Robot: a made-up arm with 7 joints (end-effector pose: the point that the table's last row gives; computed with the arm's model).
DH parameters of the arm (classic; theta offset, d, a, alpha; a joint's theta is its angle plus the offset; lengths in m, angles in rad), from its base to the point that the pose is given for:
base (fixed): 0.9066 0 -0.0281 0
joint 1: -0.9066 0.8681 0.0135 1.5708
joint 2: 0 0.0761 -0.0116 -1.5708
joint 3: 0 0.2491 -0.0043 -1.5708
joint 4: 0 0.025 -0.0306 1.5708
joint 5: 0 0.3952 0.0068 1.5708
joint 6: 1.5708 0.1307 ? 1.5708
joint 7: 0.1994 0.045 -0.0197 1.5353
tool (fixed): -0.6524 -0.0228 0 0
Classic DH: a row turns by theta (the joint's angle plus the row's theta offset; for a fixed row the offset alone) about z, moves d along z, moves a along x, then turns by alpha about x.
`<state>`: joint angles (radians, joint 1 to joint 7).
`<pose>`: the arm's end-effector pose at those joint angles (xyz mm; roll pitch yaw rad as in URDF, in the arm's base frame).
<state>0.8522 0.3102 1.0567 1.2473 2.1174 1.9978 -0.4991</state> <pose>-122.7 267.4 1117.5 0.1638 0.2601 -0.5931</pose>
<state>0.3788 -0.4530 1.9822 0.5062 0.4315 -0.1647 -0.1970</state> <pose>106.1 315.6 1493.8 0.5847 -0.9630 0.5838</pose>
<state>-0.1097 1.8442 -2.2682 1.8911 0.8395 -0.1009 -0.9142</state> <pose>91.2 -457.0 552.2 0.9374 0.7783 -2.1864</pose>
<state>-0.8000 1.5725 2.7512 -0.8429 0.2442 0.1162 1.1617</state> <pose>-552.1 315.8 1238.8 -0.3822 -0.7481 0.4442</pose>
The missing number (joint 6, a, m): 0.1609
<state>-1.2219 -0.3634 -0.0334 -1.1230 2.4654 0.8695 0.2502</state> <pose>-49.7 162.0 1554.9 1.5556 -0.7147 -1.7048</pose>
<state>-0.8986 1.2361 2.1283 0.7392 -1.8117 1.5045 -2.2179</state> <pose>-482.4 528.1 784.4 -0.0208 -0.0853 -0.6165</pose>
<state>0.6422 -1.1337 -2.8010 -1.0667 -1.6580 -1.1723 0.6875</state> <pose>228.2 377.7 657.7 0.1436 1.0015 1.8356</pose>
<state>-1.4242 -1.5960 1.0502 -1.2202 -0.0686 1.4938 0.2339</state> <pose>-521.3 -367.3 1018.4 0.2824 0.3286 1.6318</pose>
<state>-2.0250 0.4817 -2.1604 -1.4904 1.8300 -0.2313 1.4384</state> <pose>149.8 -322.4 1353.1 0.9593 -0.7558 0.7859</pose>
